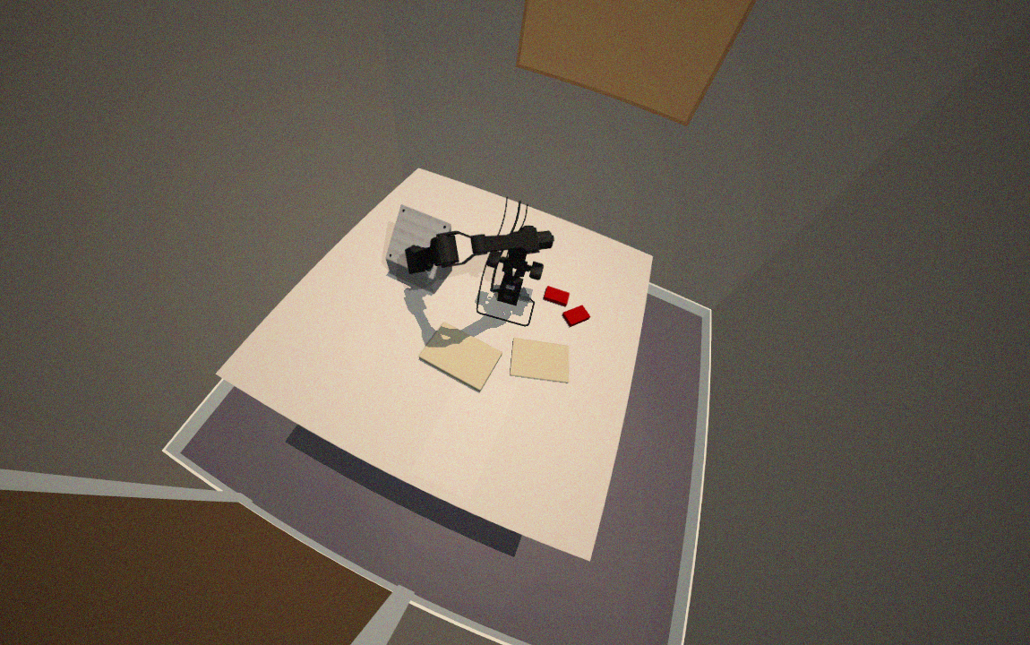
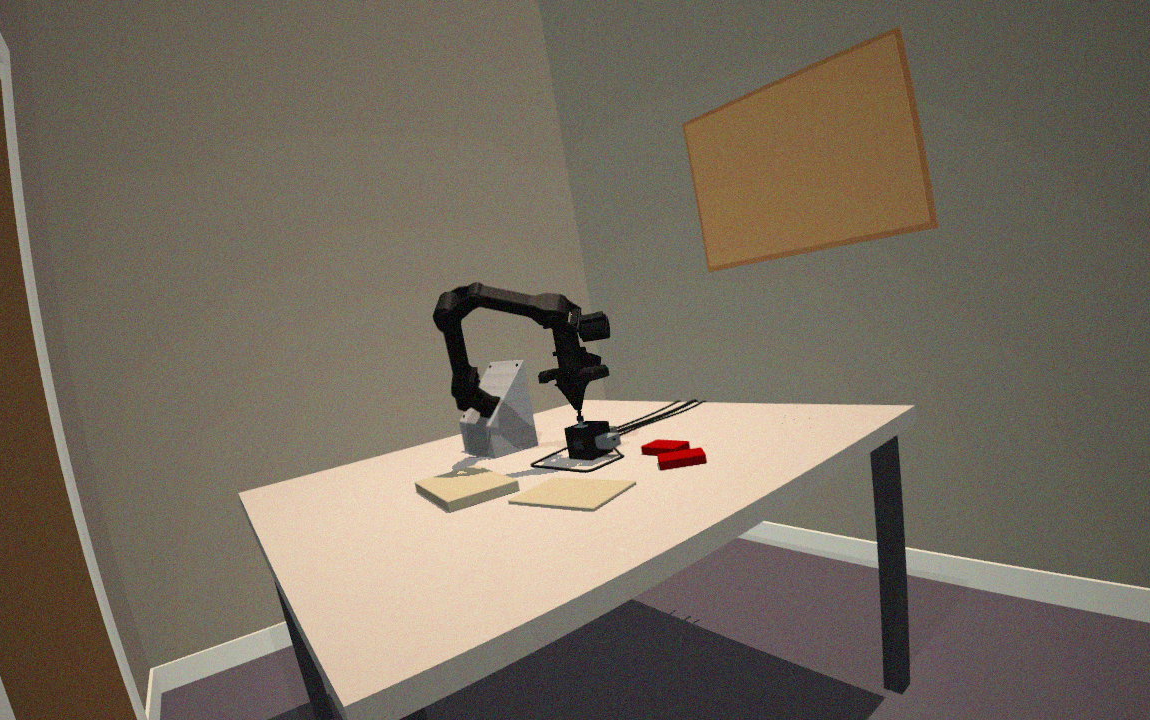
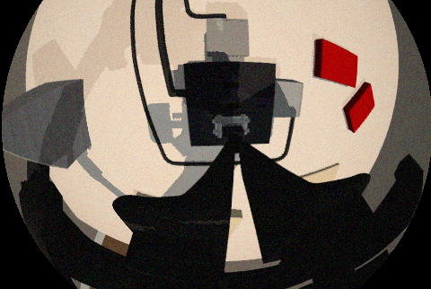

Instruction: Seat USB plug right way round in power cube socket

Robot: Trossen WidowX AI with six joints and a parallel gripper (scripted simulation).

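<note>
Right now my gripper tip is 5 cm above the grey socket. Also, from my gripper tip: USB plug 2 cm below.
</note>
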